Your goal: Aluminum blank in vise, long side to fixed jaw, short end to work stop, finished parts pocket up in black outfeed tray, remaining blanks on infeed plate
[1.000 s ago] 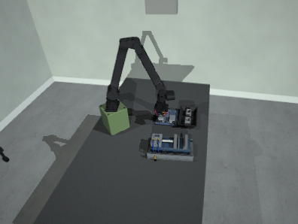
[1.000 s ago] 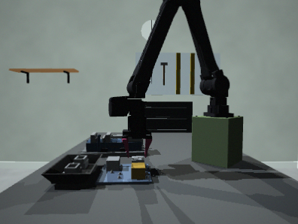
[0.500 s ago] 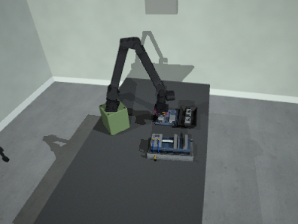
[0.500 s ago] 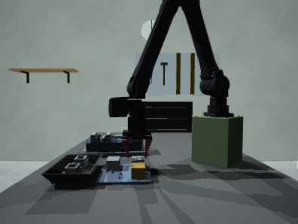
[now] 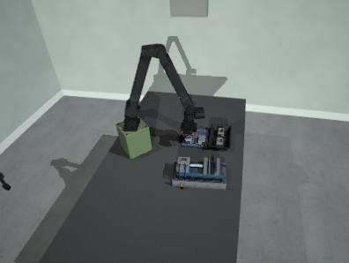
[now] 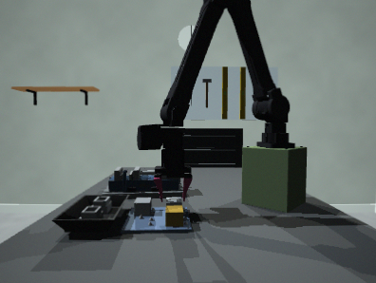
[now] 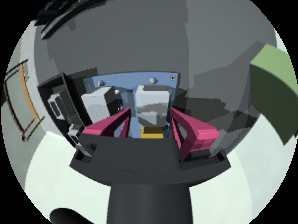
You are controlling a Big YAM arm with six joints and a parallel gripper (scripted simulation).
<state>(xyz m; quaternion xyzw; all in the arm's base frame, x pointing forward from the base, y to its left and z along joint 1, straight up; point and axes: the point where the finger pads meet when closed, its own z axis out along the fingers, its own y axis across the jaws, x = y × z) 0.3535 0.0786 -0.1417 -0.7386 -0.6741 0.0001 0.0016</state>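
The gray aluminum blank lies 2 cm below my hand. Also, from my hand: vise 29 cm to the right, 8 cm ahead, 1 cm below; then yellow brass blank 9 cm to the left, 2 cm below, 1 cm ahead.
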